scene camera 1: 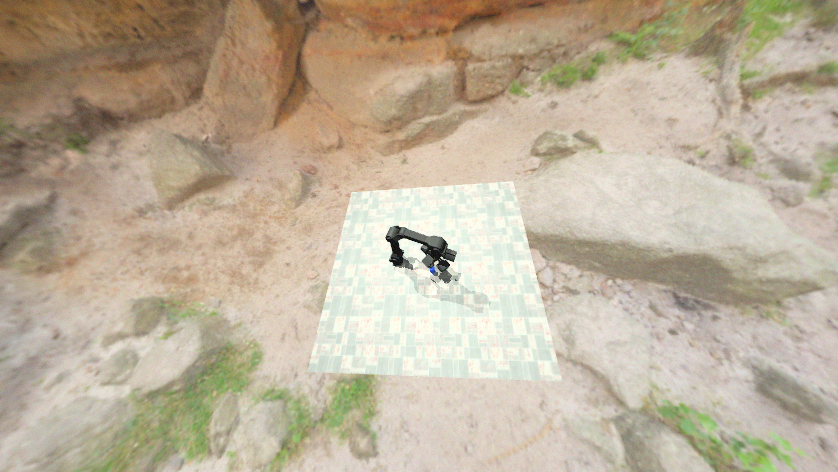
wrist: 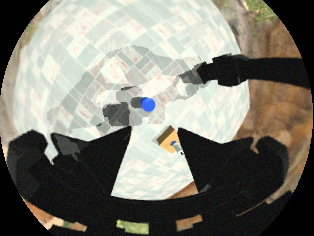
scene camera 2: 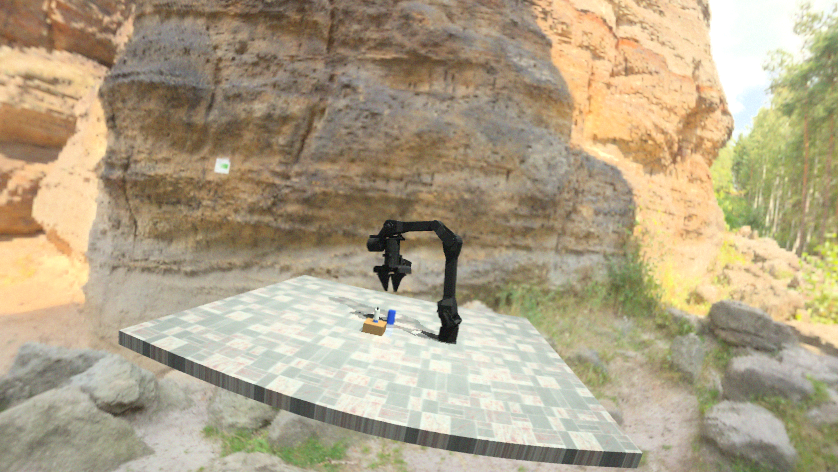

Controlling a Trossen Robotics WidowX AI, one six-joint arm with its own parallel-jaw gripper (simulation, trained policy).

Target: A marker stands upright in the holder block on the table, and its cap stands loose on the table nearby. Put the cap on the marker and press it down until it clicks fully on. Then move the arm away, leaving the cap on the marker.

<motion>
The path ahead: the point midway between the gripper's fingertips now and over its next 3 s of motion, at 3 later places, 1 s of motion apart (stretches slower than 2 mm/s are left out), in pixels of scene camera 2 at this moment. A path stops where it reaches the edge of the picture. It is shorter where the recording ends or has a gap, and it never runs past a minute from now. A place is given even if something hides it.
The gripper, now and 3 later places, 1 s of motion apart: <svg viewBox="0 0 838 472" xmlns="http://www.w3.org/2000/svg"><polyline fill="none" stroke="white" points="390,291 393,310 388,311 380,296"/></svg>
</motion>
